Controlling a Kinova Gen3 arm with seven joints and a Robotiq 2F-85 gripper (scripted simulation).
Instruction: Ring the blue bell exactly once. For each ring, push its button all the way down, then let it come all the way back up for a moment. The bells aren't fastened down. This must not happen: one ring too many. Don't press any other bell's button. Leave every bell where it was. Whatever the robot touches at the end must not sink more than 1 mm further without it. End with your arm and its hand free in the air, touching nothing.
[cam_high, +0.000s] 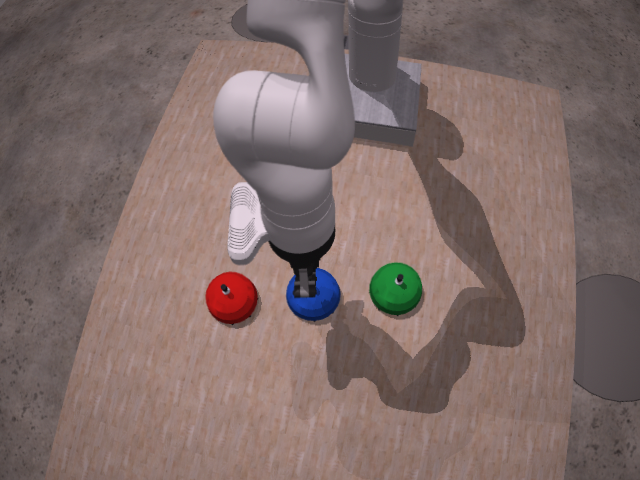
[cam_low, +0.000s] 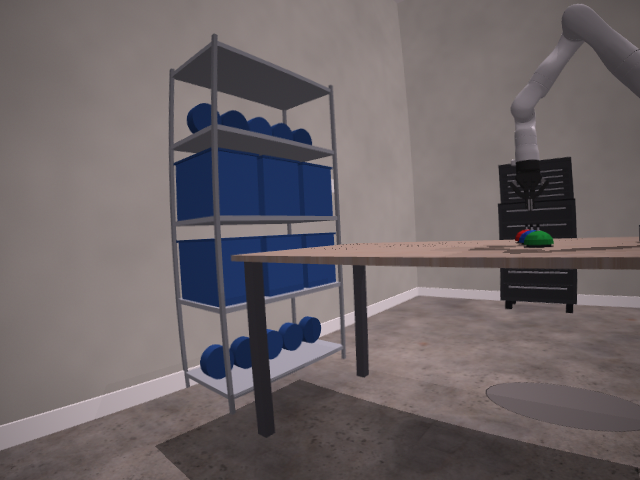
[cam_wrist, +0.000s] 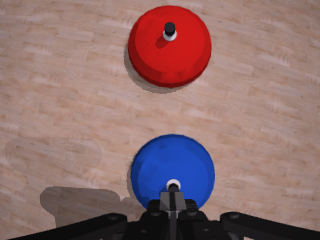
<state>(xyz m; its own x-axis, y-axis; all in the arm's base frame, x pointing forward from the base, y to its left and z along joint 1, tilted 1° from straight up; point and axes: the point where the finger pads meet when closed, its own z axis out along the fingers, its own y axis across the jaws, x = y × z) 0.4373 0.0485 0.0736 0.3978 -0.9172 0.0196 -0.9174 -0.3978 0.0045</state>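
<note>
My gripper is now 9 cm above the blue bell. Round my hand: green bell 6 cm behind, 12 cm to the left, 9 cm below; then red bell 5 cm ahead, 12 cm to the right, 9 cm below.
</note>
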